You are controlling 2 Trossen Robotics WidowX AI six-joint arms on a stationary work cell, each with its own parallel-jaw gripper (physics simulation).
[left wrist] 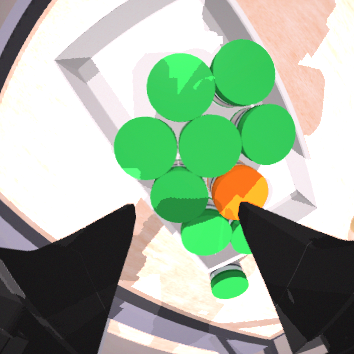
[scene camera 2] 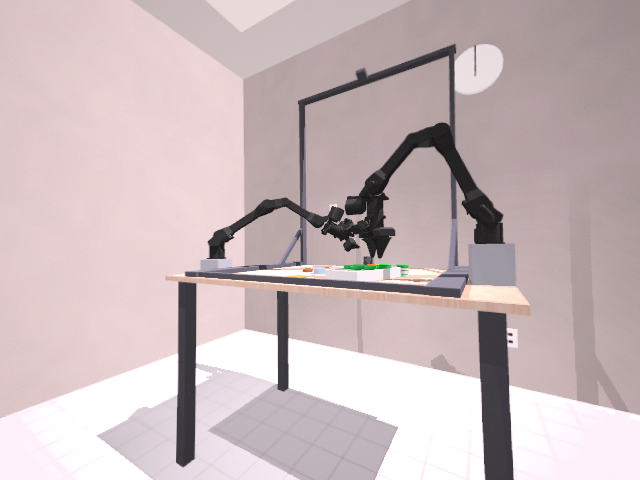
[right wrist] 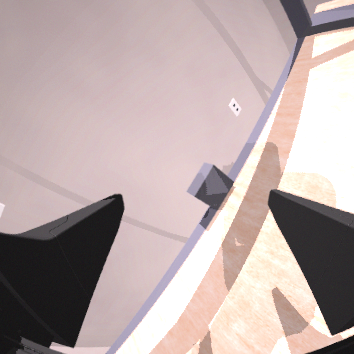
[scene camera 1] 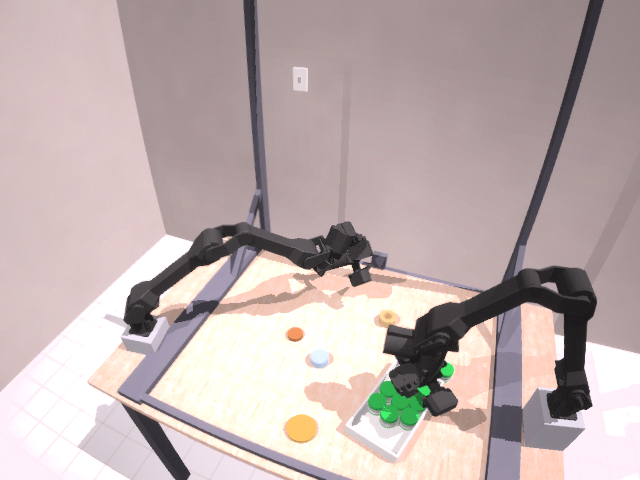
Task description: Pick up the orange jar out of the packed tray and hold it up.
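Seen in the pictures: left gripper, fingertip midpoint: [left wrist: 187, 209] [scene camera 2: 376, 258] [scene camera 1: 417, 396]; right gripper, fingertip midpoint: [scene camera 2: 356, 241] [right wrist: 196, 199]; left arm's base, origin of the base link: [scene camera 2: 489, 243] [scene camera 1: 561, 406]; right arm's base, origin of the base link: [scene camera 2: 216, 258] [scene camera 1: 143, 326].
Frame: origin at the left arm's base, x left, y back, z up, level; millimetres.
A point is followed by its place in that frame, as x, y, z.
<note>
The orange jar [left wrist: 237, 186] {-39, -359, -71} stands in the white tray [scene camera 1: 370, 440] {108, -428, -81} [scene camera 2: 356, 275] {137, -365, -91} [left wrist: 94, 109] {86, -346, -95}, with several green-lidded jars [left wrist: 210, 145] {-4, -372, -71} [scene camera 1: 389, 414] {38, -394, -71} packed beside it. In scene camera 1 my left gripper hides the orange jar. My left gripper [left wrist: 187, 209] {-8, -335, -45} [scene camera 2: 376, 256] {-8, -335, -45} is partly open and empty, pointing down a little above the tray. In the left wrist view its right fingertip overlaps the lower edge of the orange lid, and its left fingertip shows beyond the tray's side. My right gripper [right wrist: 196, 199] {-445, -524, 21} is open and empty, above the back of the table.
A single green-lidded jar [scene camera 1: 446, 370] {-118, -259, -75} [left wrist: 230, 283] {-117, -267, -75} stands outside the tray's far end. On the table lie a yellow-orange disc [scene camera 1: 301, 427] {99, -591, -105}, a light blue disc [scene camera 1: 319, 357] {-105, -594, -93}, a small orange-red disc [scene camera 1: 295, 333] {-180, -682, -105} and a tan ring [scene camera 1: 380, 318] {-282, -451, -94}. Dark frame rails edge the table.
</note>
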